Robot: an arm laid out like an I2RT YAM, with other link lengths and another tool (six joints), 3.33 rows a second.
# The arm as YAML. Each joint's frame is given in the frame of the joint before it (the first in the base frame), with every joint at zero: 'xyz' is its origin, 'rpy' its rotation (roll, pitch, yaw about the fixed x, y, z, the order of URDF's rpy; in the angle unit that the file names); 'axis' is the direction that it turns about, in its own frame. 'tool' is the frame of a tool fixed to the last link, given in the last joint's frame.
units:
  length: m
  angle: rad
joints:
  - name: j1
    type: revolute
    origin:
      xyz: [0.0, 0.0, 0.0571]
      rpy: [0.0, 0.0, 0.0]
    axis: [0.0, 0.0, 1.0]
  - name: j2
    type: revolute
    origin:
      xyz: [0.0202, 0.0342, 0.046]
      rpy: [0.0, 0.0, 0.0]
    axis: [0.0, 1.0, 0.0]
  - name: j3
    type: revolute
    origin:
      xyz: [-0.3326, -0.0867, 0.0]
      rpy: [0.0, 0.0, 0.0]
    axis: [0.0, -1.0, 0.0]
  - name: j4
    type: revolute
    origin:
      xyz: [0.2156, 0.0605, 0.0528]
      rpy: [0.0, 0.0, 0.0]
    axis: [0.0, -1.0, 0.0]
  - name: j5
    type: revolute
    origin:
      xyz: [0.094, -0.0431, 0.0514]
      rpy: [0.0, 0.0, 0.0]
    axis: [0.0, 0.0, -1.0]
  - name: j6
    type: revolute
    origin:
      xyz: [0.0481, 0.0, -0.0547]
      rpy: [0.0, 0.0, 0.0]
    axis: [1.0, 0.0, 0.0]
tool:
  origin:
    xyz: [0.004, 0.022, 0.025]
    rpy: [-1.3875, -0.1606, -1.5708]
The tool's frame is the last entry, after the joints.
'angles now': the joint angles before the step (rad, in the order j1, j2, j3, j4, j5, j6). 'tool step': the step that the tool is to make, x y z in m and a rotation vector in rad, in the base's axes. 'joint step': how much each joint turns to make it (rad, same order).
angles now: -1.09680 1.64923 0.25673 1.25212 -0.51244 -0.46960
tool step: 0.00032 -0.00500 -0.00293 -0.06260 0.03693 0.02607
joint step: -0.01371 0.02219 0.01919 0.00371 -0.03086 -0.07653
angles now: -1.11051 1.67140 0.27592 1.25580 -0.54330 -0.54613
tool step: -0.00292 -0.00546 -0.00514 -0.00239 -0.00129 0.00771
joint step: -0.02191 0.04091 -0.00132 0.04244 -0.02935 -0.00471
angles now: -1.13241 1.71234 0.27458 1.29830 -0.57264 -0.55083
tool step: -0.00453 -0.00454 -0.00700 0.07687 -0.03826 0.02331
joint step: -0.02531 0.05518 -0.01076 0.05207 -0.05782 0.07130
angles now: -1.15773 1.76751 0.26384 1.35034 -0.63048 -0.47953
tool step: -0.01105 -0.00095 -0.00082 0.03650 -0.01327 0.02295
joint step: -0.04458 -0.00041 -0.00169 -0.01567 -0.07086 0.01902
